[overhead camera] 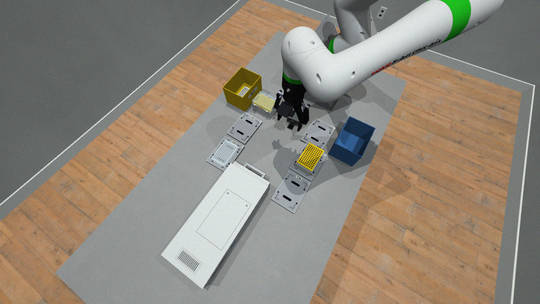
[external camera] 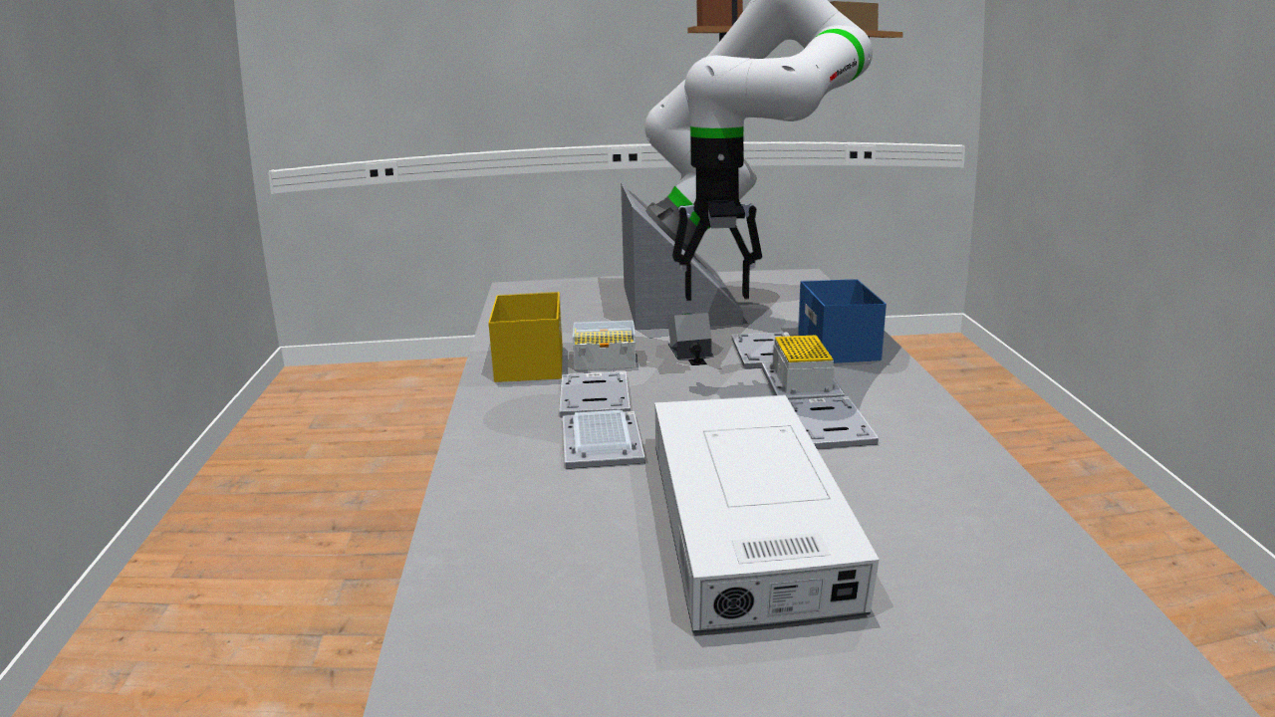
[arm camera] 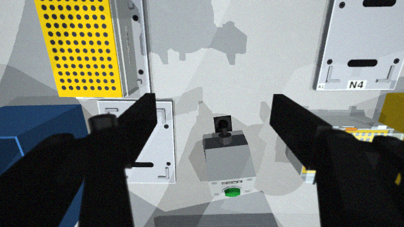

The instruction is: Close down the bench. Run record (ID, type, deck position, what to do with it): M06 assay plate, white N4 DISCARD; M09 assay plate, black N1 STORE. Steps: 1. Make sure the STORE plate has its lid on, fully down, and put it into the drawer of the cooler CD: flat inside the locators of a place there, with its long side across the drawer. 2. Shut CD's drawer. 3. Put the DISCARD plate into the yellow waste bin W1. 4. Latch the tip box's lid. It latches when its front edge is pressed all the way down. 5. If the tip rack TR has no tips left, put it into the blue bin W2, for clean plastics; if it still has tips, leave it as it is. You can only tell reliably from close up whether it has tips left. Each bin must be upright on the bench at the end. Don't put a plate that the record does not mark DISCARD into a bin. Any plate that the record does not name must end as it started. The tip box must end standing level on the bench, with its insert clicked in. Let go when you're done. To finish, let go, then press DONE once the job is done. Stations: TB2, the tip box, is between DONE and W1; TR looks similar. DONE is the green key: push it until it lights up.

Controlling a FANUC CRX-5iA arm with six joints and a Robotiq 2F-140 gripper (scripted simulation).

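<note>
My gripper is now 150 mm to the right of the tip rack TR, 130 mm above it and 50 mm short of it. The rest, counted from my hand: nest N4 (230 mm to the right, 180 mm below, 50 mm ahead); then tip box lid (200 mm to the right, 120 mm below, 120 mm behind); then green DONE key (170 mm behind, 110 mm below, 30 mm to the right).
</note>
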